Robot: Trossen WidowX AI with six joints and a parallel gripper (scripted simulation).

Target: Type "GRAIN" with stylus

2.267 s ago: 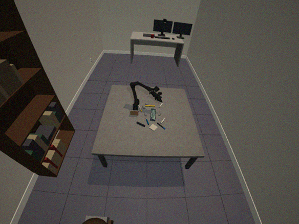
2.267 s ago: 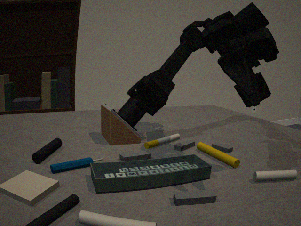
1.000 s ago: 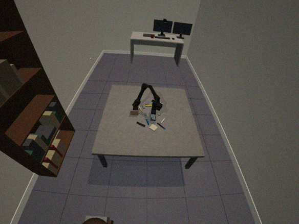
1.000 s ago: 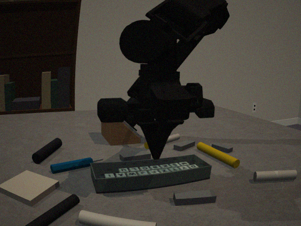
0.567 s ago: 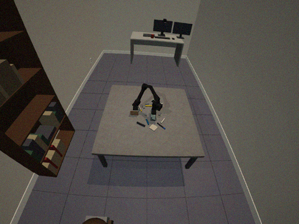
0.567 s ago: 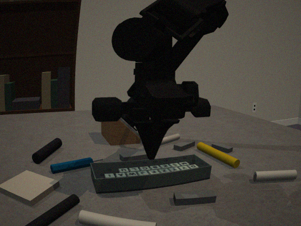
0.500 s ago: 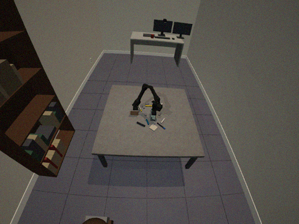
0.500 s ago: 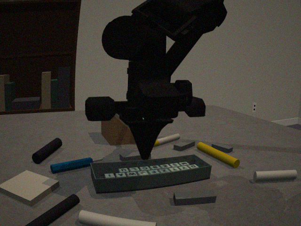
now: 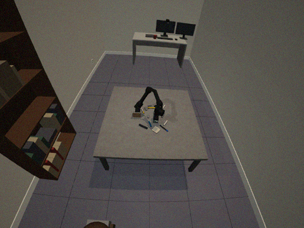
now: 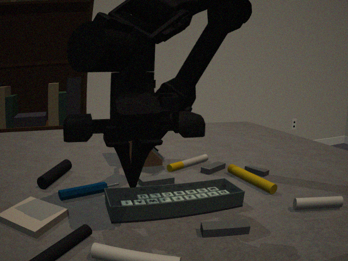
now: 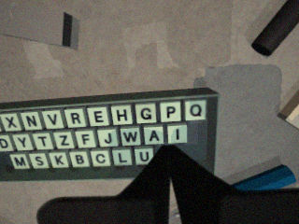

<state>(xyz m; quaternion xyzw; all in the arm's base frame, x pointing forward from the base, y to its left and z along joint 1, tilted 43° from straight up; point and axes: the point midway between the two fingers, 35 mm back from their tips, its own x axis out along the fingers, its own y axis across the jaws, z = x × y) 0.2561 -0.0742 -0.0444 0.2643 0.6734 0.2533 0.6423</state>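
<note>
My gripper tip is 60 mm to the right of the keyboard tray and 30 mm above it. Round my gripper tip: cream pad 160 mm to the right, 40 mm below, 10 mm ahead; blue stylus 80 mm behind, 40 mm to the right, 30 mm below; thin grey tip 100 mm behind, 30 mm below, 10 mm to the right.
</note>
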